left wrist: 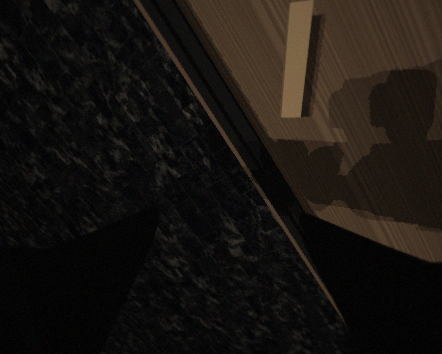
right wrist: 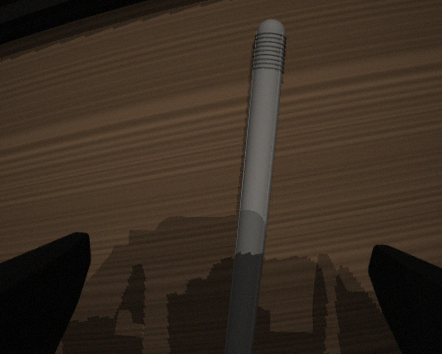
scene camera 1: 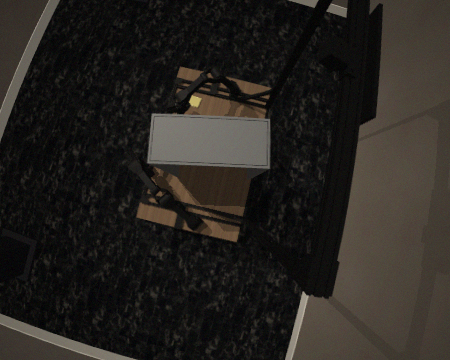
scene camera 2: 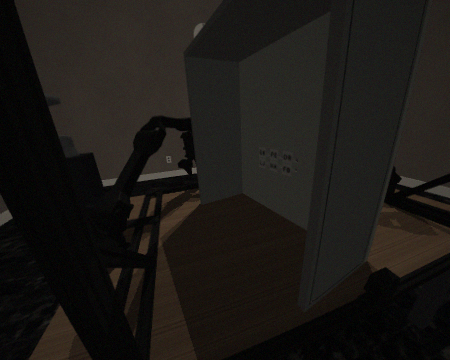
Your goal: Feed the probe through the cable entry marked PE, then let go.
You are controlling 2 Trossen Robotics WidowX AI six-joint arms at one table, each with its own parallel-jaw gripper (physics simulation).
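Places are measured from the left arm's base along level axes (x ahead, y left, z up), in centimetres.
Pixels of known places: left gripper, fingertip midpoint: (left wrist: 229, 217) (scene camera 2: 195, 171); right gripper, fingertip midpoint: (right wrist: 233, 254); left arm's base, link origin: (scene camera 1: 197, 222); right arm's base, link origin: (scene camera 1: 234, 93).
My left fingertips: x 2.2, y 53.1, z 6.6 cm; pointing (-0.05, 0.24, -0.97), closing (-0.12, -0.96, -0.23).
Ahead of a thing's pixels: the offset from my left fingertips to its top centre. "pt": to the spot under its first point. Level surfaces: height alone.
The grey probe {dy +8.0, dx +42.7, dz -5.9 cm} (right wrist: 262, 140), a rod with a ribbed, rounded tip, lies on the wooden table {dz -8.5 cm} (right wrist: 132, 123) (scene camera 1: 163, 214). My right gripper (right wrist: 233, 254) (scene camera 1: 184, 96) is open, with its fingers wide on either side of the probe's near end and not touching it. The grey cabinet {dy -31.2, dx +36.0, dz +47.7 cm} (scene camera 1: 209, 141) (scene camera 2: 216, 125) stands mid-table. Small labels sit on its inner back wall, among them the PE label {pt dy -21.1, dx +39.8, dz +12.8 cm} (scene camera 2: 273, 155). The entry holes are too dim to make out. My left gripper (scene camera 1: 132, 165) (scene camera 2: 186, 164) is open and empty. It points down beside the cabinet's far outer corner.
Black rails {pt dy -56.3, dx +11.1, dz -3.2 cm} (scene camera 1: 213, 214) (scene camera 2: 148, 250) cross the table at each arm's base. A yellow block {dy +12.9, dx +59.8, dz -7.3 cm} (scene camera 1: 195, 101) lies near the right gripper. A tan bar {dy -3.9, dx +8.6, dz -6.2 cm} (left wrist: 297, 60) lies on the table in the left wrist view. A tall black frame (scene camera 1: 348, 143) stands beside the table.
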